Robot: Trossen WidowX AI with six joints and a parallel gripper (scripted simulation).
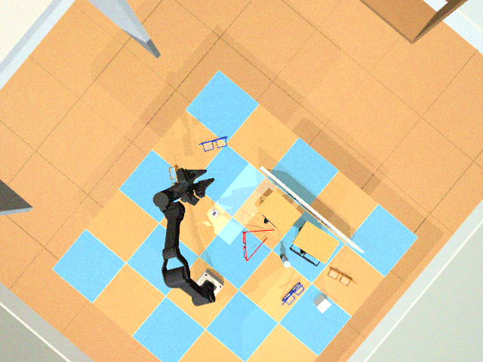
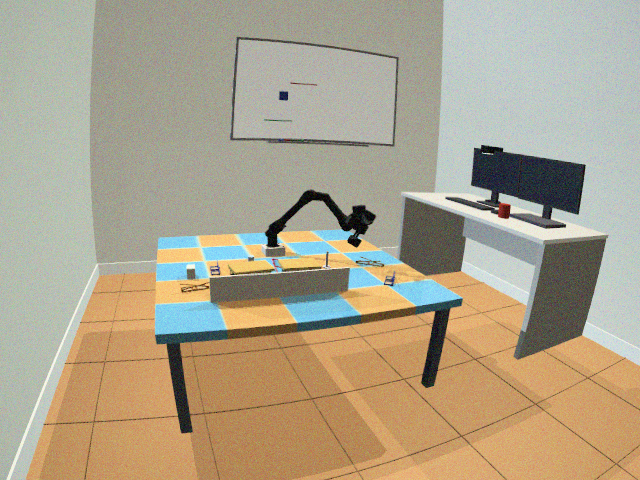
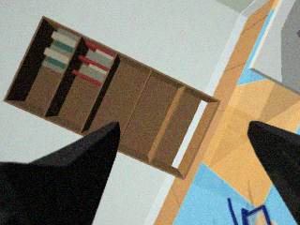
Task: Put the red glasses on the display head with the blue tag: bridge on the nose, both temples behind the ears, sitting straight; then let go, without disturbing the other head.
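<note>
Now: the red glasses 140 mm behind my gripper tip, 350 mm to the right of it and 200 mm below it. Round my gripper tip: white cube: 190 mm behind, 790 mm to the right, 190 mm below; blue glasses: 240 mm behind, 660 mm to the right, 200 mm below; long white panel: 140 mm ahead, 440 mm to the right, 160 mm below.
</note>
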